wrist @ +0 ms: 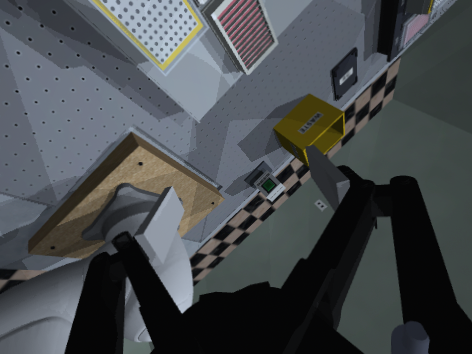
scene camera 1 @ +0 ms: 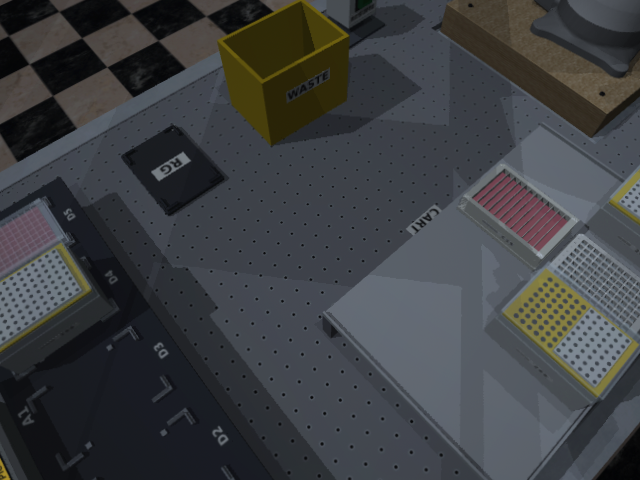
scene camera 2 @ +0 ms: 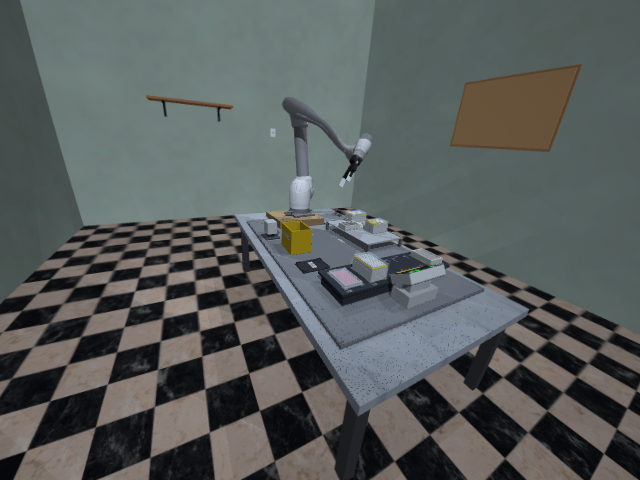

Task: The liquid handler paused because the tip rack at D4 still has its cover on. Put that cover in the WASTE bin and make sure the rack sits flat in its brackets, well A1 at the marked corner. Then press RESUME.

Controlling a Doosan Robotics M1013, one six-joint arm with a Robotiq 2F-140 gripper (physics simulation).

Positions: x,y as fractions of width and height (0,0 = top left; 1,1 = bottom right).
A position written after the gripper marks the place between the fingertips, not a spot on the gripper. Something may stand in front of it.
Observation:
The gripper (wrist: 0.51,0.51) is open, holding nothing. Also in view: a yellow WASTE bin (scene camera 1: 0.44,0.15), a black RG pad (scene camera 1: 0.27,0.35) and an RESUME button box (wrist: 0.55,0.50).
The yellow WASTE bin also shows in scene camera 2 (scene camera 2: 0.46,0.49). The black RG pad is seen too in the wrist view (wrist: 0.73,0.21).

